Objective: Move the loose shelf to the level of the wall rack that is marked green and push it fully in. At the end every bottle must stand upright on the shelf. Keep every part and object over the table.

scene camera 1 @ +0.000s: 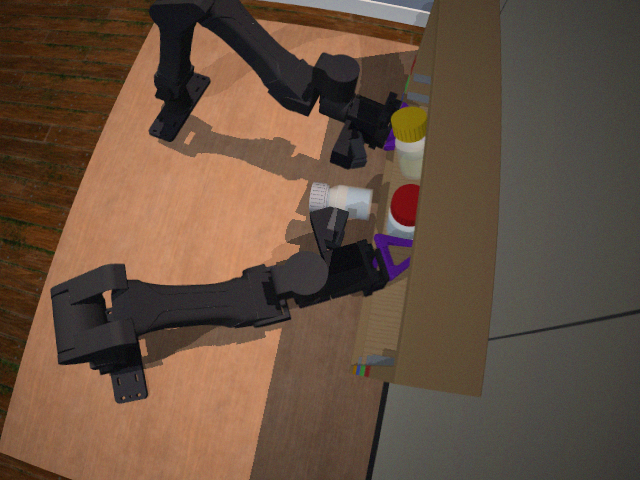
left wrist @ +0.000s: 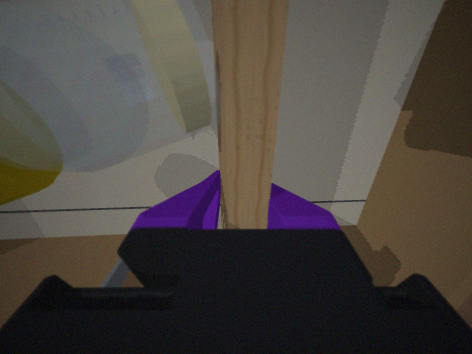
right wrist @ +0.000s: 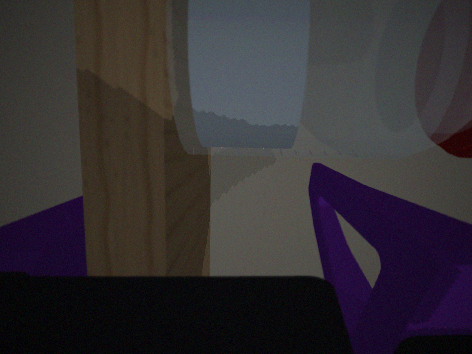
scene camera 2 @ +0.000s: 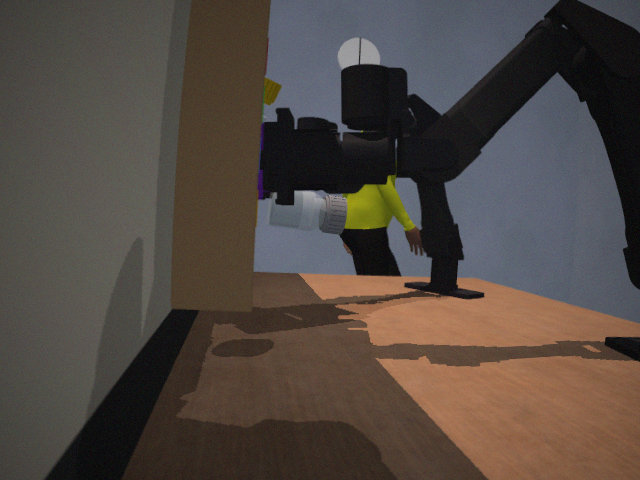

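Note:
The loose wooden shelf [scene camera 1: 385, 305] sits in the brown wall rack [scene camera 1: 456, 190]. A yellow-capped bottle [scene camera 1: 410, 138] and a red-capped bottle [scene camera 1: 405, 210] stand on it. A white-capped bottle [scene camera 1: 341, 200] lies on its side off the shelf's front edge, over my right wrist; in scene camera 2 the bottle [scene camera 2: 309, 210] is level and well above the table. My left gripper [scene camera 1: 391, 129] is shut on the shelf's front edge [left wrist: 248, 123], its purple fingers [left wrist: 243, 207] pressed to both faces. My right gripper [scene camera 1: 391, 254] straddles the edge [right wrist: 143, 175], with a gap at one finger [right wrist: 199, 228].
Coloured level marks show at the rack's near end [scene camera 1: 362, 370] and far end [scene camera 1: 409, 81]. The table edge runs just past the rack [scene camera 1: 377, 429]. A figure in a yellow shirt [scene camera 2: 375, 210] stands behind the table.

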